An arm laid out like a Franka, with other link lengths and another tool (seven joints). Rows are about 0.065 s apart.
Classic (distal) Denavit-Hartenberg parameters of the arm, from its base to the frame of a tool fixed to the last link. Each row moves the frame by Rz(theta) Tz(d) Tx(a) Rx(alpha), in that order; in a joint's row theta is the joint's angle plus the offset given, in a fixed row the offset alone. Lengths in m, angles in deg.
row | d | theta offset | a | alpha
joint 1 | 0.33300 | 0.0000 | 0.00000 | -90.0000
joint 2 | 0.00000 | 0.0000 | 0.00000 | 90.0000
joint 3 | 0.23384 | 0.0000 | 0.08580 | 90.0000
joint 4 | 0.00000 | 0.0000 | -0.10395 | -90.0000
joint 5 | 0.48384 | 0.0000 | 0.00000 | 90.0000
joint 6 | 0.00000 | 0.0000 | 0.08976 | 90.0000
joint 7 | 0.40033 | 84.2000 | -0.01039 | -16.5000
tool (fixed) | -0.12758 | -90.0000 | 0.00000 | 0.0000
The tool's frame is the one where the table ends.
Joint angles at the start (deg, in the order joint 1, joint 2, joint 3, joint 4, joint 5, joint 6, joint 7):
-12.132 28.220 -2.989 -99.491 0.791 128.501 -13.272
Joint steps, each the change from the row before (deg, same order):
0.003 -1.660 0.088 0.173 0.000 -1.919 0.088
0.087 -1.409 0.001 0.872 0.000 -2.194 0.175
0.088 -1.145 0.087 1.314 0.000 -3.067 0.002
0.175 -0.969 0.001 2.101 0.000 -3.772 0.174
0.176 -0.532 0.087 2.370 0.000 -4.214 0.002
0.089 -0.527 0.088 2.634 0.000 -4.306 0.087
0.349 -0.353 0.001 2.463 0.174 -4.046 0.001
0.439 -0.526 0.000 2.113 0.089 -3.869 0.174
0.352 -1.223 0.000 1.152 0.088 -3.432 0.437
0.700 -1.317 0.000 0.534 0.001 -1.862 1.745
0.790 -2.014 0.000 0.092 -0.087 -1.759 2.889
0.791 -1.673 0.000 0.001 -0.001 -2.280 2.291
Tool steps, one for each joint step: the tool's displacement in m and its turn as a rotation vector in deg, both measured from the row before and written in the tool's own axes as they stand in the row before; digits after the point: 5 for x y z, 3 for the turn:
-0.00365 -0.00088 -0.01927 0.156 -0.042 -0.017
-0.00236 -0.00001 -0.02303 0.076 0.108 0.075
-0.00445 -0.00226 -0.02177 0.238 -0.543 -0.247
-0.00534 -0.00208 -0.02632 0.269 -0.644 -0.100
-0.00736 -0.00448 -0.02203 0.385 -1.222 -0.408
-0.00910 -0.00356 -0.02448 0.376 -1.066 -0.234
-0.00927 -0.00707 -0.02095 0.437 -1.111 -0.478
-0.01088 -0.00853 -0.01937 0.370 -1.141 -0.403
-0.01392 -0.00810 -0.01819 0.439 -0.972 -0.056
-0.00849 -0.00986 -0.01723 0.283 -0.019 0.987
-0.01133 -0.01017 -0.02085 0.432 0.309 2.035
-0.01316 -0.01123 -0.01332 0.534 -0.601 1.392

